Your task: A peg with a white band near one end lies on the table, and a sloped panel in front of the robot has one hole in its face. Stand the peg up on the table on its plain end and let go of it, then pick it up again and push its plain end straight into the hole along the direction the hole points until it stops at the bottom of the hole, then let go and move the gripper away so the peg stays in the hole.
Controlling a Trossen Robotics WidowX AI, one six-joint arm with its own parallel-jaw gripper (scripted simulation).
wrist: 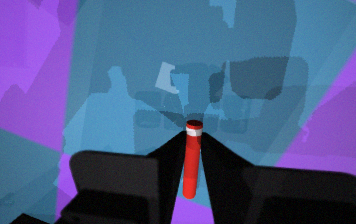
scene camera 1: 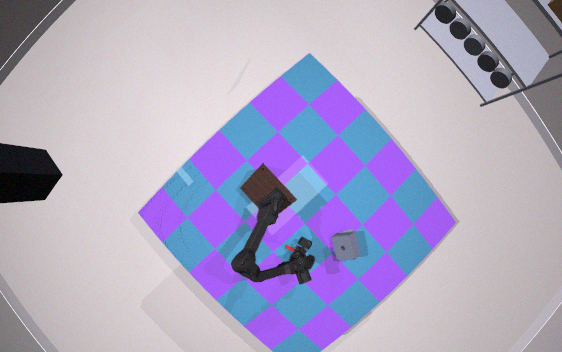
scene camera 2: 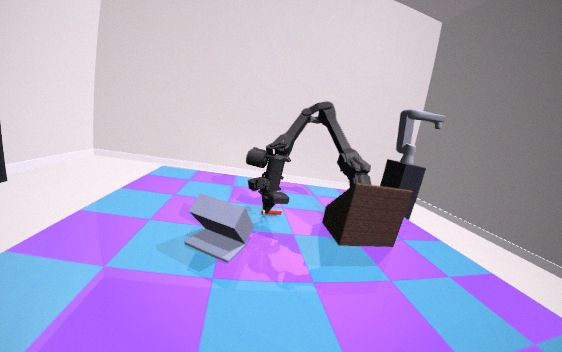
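My gripper [scene camera 2: 265, 212], visible in the wrist view [wrist: 193, 136] too, is holding a red peg [wrist: 194, 128]. Also present: a grey sloped panel [scene camera 2: 230, 220].
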